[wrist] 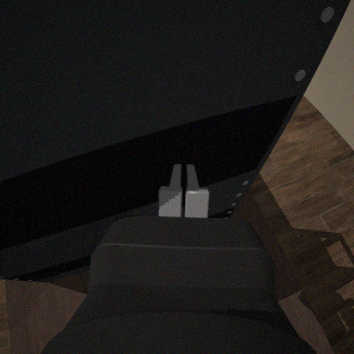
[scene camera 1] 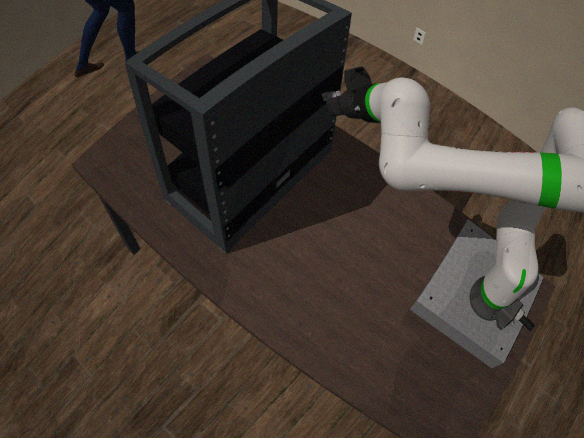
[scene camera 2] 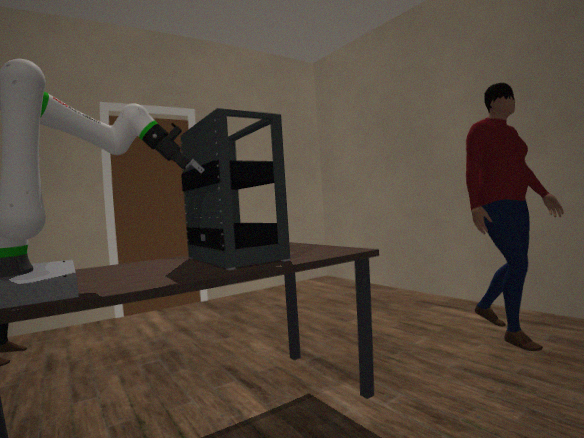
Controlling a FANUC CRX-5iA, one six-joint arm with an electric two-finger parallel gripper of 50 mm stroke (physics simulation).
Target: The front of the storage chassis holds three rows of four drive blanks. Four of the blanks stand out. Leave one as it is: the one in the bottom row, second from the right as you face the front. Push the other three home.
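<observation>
The storage chassis is the black unit in the upper middle of the grey rack. Its front is a very dark band; single drive blanks, their rows and which ones stand out cannot be told apart. My gripper is shut and empty. Its fingertips are at the front of the chassis, toward its right end as one faces it, and point at the dark band in the wrist view. Whether they touch a blank is hidden in the dark.
The rack stands on the table, with blank panels above and below the chassis. A lower black unit bears a pale label. A person is on the floor behind the rack.
</observation>
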